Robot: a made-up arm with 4 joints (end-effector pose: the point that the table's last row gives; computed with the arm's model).
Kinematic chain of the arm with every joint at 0, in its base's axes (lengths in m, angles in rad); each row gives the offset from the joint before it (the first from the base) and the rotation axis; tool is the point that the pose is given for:
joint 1: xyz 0 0 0.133 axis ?
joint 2: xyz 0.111 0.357 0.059 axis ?
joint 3: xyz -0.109 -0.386 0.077 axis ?
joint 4: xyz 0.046 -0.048 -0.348 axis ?
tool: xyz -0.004 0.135 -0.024
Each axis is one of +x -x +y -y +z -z.
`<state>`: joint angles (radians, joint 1 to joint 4).
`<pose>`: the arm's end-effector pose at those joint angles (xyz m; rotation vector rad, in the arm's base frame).
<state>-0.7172 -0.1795 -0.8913 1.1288</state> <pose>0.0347 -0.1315 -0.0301 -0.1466 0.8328 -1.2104</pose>
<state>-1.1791 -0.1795 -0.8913 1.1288</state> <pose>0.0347 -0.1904 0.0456 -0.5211 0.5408 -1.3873</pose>
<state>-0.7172 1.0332 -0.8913 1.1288</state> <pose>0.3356 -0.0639 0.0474 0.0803 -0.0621 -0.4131</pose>
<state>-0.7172 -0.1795 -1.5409 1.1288</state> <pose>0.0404 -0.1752 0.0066 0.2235 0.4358 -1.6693</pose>
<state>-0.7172 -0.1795 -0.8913 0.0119</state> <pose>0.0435 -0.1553 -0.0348 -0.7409 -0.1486 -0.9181</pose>
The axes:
joint 1: +x
joint 2: -y
joint 3: +z
joint 4: +y

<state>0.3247 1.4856 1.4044 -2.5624</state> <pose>0.3475 0.0913 0.0093 -0.6955 1.9553 -1.1123</pose>
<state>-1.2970 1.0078 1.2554 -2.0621</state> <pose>0.2427 -0.1999 0.0108 0.6087 -0.9443 2.4943</pose>
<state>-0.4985 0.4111 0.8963 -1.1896</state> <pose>0.1004 -0.0539 -0.1281 0.0103 -1.1998 1.2456</pose>
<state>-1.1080 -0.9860 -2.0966 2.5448</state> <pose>-0.1251 -0.0778 0.2100 1.5579 0.2523 -2.1415</pose>
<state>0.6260 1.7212 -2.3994 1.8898</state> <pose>0.3780 -0.1067 0.0934 2.9388 -0.1137 0.6508</pose>
